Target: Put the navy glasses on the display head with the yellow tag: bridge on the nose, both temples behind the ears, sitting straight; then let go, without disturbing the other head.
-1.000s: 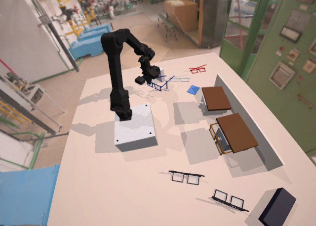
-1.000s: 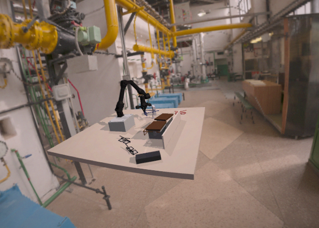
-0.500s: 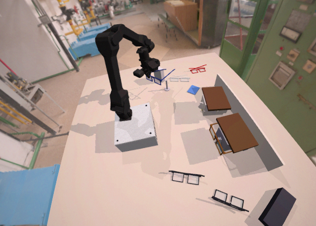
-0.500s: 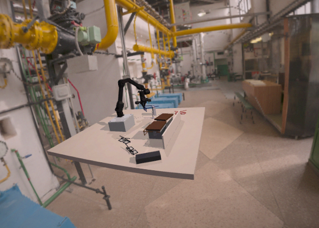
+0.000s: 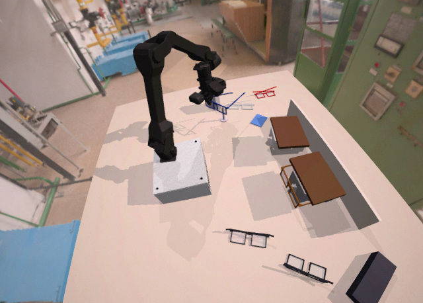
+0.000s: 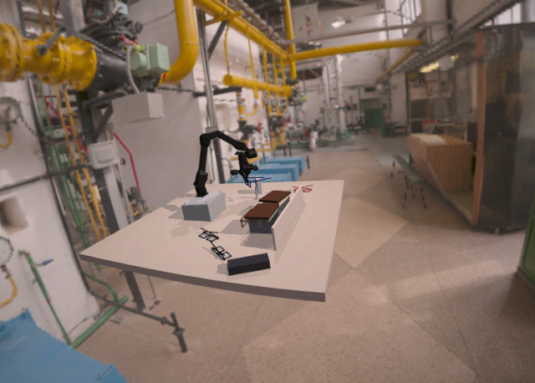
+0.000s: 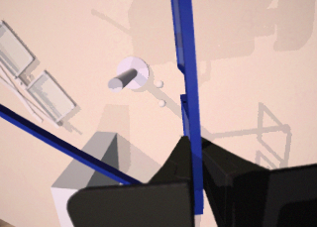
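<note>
Now: gripper tip 100 mm above the white peg stand, 60 mm short of it and 10 mm to the right of it. The rest, counted from my gripper tip: back panel 440 mm ahead, 310 mm to the right, 70 mm below; then blue card 240 mm ahead, 120 mm below, 30 mm to the right; then dark box 750 mm to the right, 430 mm ahead, 100 mm below.
</note>
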